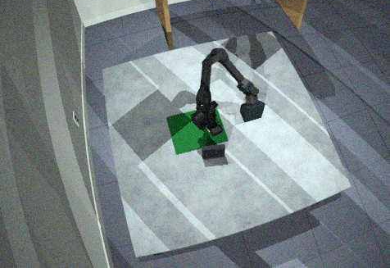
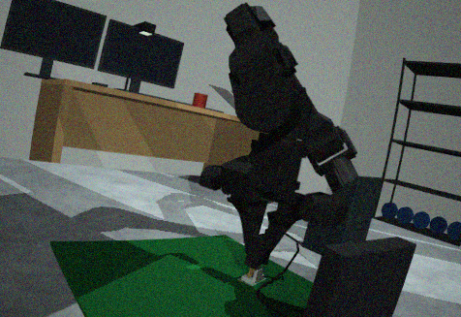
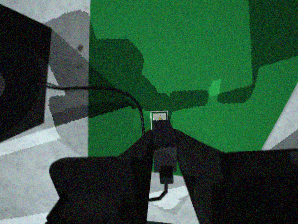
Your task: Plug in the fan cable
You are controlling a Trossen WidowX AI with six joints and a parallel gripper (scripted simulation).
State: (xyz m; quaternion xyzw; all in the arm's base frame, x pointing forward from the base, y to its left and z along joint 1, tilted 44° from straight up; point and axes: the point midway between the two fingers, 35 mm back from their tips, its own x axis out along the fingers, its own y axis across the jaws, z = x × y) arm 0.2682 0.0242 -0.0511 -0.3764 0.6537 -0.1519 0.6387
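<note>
The dark fan plug is 1 cm behind my gripper tip and 1 cm above it. Round my gripper tip: black fan (15 cm to the left, 2 cm above, 1 cm ahead); then fan header (4 cm below, 1 cm behind); then green board (7 cm ahead, 5 cm below, 2 cm to the right).
</note>
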